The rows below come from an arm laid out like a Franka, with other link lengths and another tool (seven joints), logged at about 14 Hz.
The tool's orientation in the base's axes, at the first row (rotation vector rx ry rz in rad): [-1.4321, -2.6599, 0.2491]
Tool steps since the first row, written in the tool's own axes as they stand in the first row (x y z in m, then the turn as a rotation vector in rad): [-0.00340, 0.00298, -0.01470, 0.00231, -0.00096, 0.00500]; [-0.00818, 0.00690, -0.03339, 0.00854, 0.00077, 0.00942]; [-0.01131, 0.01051, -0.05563, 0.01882, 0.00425, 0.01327]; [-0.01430, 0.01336, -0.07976, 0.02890, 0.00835, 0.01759]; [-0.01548, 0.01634, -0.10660, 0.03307, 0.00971, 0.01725]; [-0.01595, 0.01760, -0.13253, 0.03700, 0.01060, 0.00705]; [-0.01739, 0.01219, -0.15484, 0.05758, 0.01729, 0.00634]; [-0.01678, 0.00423, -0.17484, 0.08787, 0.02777, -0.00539]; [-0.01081, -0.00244, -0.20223, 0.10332, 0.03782, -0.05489]
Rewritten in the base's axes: [0.00686, 0.00012, 0.01376, -0.00292, 0.00095, -0.00467]; [0.01594, -0.00004, 0.03123, -0.00570, 0.00669, -0.00922]; [0.02449, 0.00134, 0.05227, -0.00916, 0.01681, -0.01348]; [0.03266, 0.00260, 0.07531, -0.01210, 0.02706, -0.01832]; [0.04042, 0.00569, 0.10102, -0.01321, 0.03131, -0.01818]; [0.04622, 0.00836, 0.12618, -0.01287, 0.03601, -0.00827]; [0.04647, 0.00627, 0.14909, -0.01857, 0.05690, -0.00849]; [0.04311, 0.00430, 0.17027, -0.02458, 0.08896, 0.00154]; [0.03915, 0.00819, 0.19854, -0.01623, 0.11186, 0.04840]
